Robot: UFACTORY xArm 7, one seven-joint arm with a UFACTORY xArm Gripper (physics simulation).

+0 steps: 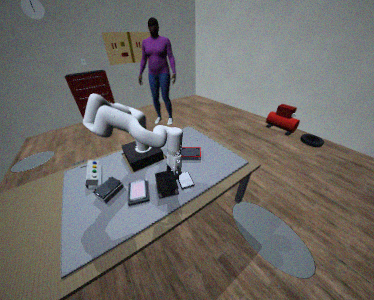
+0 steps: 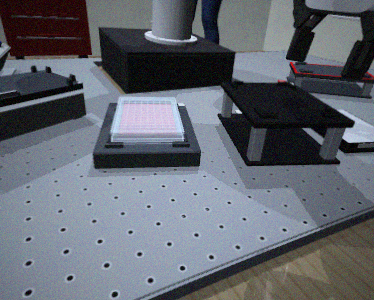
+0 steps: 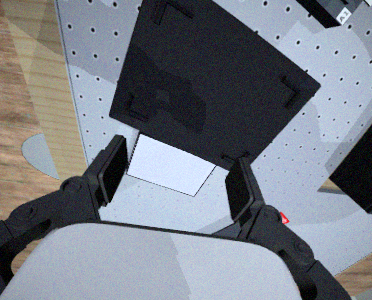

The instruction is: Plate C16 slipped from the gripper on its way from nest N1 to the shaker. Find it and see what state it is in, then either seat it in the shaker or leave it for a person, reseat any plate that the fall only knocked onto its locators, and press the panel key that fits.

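Places are measured from the arm's base along level axes (x up, y left, z back), in millimetres.
Pixels of known places: gripper, fingertip midpoint: (image 1: 172, 174) (image 2: 319, 68) (image 3: 180, 159); arm's base, link origin: (image 1: 143, 148) (image 2: 171, 40).
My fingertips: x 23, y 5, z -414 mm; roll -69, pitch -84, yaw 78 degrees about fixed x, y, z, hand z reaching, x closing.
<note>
For each thing: its top centre in the pictures, then the offset to it from my fingertips. "spot": a spot on its surface instead.
- clear plate with pink wells, top centre: (image 2: 147, 112) (image 1: 137, 188) dx -64, dy -203, dz +95 mm
- low dark nest, top centre: (image 2: 147, 119) (image 1: 138, 190) dx -74, dy -203, dz +95 mm
- dark device with corner pins, surface spot: (image 2: 40, 112) spot: dx -74, dy -326, dz +171 mm
- button panel, top centre: (image 1: 89, 168) dx -18, dy -403, dz +442 mm
- white-topped flat item, top centre: (image 3: 170, 169) (image 2: 345, 124) (image 1: 185, 179) dx -87, dy +81, dz -12 mm
- red-rimmed tray, top centre: (image 2: 330, 67) (image 1: 190, 151) dx -55, dy +281, dz +170 mm
A clear plate with pink wells (image 1: 138, 190) (image 2: 147, 120) lies on a low dark nest (image 1: 138, 201) (image 2: 147, 159) (image 3: 320, 12); I cannot read its name or tell if it sits fully down. A raised black stand (image 1: 166, 184) (image 2: 290, 105) (image 3: 215, 75) has corner locators and a bare top. A dark device with corner pins (image 1: 108, 188) (image 2: 40, 112), perhaps the shaker, stands left of the nest. The button panel (image 1: 93, 174) is at the far left. My gripper (image 1: 173, 175) (image 2: 327, 62) (image 3: 180, 159) is open and empty, above and beyond the stand's edge. I cannot identify C16.
A white-topped flat item (image 1: 186, 180) (image 2: 357, 127) (image 3: 170, 162) lies beside the stand. A red-rimmed tray (image 1: 191, 153) (image 2: 320, 87) is farther back. The robot's black base block (image 1: 142, 156) (image 2: 175, 70) (image 3: 356, 170) stands behind the nest. A person in purple (image 1: 157, 55) stands beyond the table.
</note>
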